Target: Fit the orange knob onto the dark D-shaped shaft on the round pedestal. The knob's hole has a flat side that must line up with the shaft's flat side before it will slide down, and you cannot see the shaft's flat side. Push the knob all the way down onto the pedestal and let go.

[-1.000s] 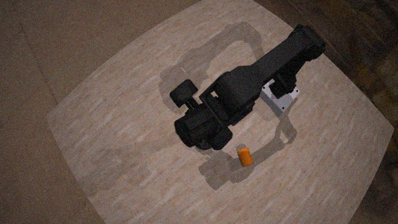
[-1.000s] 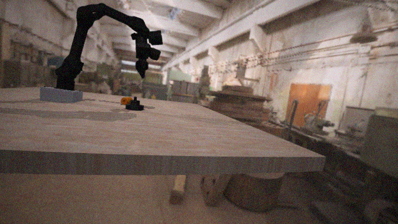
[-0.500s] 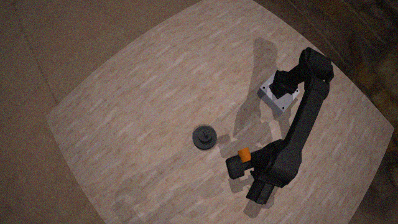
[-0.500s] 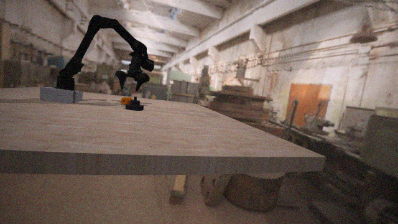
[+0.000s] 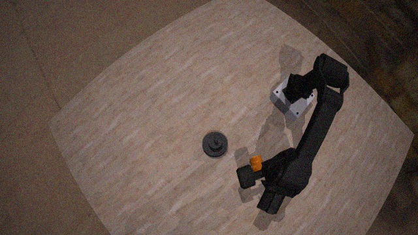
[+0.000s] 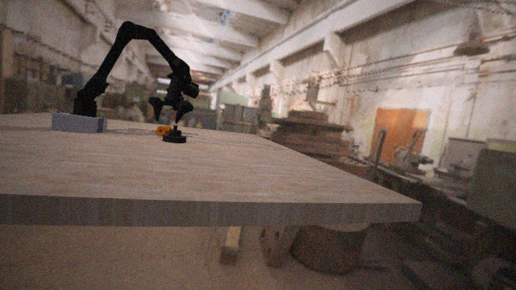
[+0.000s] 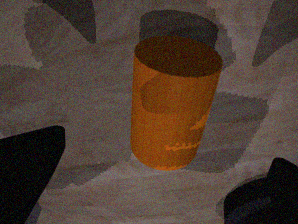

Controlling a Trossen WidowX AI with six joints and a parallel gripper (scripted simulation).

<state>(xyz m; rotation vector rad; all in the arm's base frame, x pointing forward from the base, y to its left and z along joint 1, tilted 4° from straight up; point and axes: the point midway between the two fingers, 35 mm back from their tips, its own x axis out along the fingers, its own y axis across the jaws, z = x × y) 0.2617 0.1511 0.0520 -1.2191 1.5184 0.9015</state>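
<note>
Right now my gripper tip is 40 mm above the orange knob. The rest, counted from my gripper tip: dark pedestal: 140 mm to the right, 80 mm ahead, 30 mm below.
</note>
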